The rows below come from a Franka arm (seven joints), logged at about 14 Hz.
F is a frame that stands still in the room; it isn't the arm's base.
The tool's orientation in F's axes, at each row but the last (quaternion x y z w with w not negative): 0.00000 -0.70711 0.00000 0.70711; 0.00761 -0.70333 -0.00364 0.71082; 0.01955 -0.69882 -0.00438 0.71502; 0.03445 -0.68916 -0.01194 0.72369; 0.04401 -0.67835 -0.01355 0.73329; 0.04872 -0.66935 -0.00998 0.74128
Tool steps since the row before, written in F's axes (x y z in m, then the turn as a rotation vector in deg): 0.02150 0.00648 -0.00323 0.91 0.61 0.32; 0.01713 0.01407 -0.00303 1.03 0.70 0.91; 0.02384 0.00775 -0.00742 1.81 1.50 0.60; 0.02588 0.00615 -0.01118 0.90 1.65 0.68; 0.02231 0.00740 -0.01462 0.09 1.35 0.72; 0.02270 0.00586 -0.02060 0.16 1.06 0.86
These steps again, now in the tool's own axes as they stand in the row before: -0.00323 0.00648 -0.02150 0.32 0.61 -0.91; -0.00307 0.01392 -0.01724 0.91 0.71 -1.02; -0.00712 0.00699 -0.02416 0.59 1.48 -1.83; -0.01025 0.00461 -0.02658 0.62 1.66 -0.92; -0.01335 0.00527 -0.02367 0.62 1.40 -0.10; -0.01854 0.00292 -0.02494 0.78 1.12 -0.14
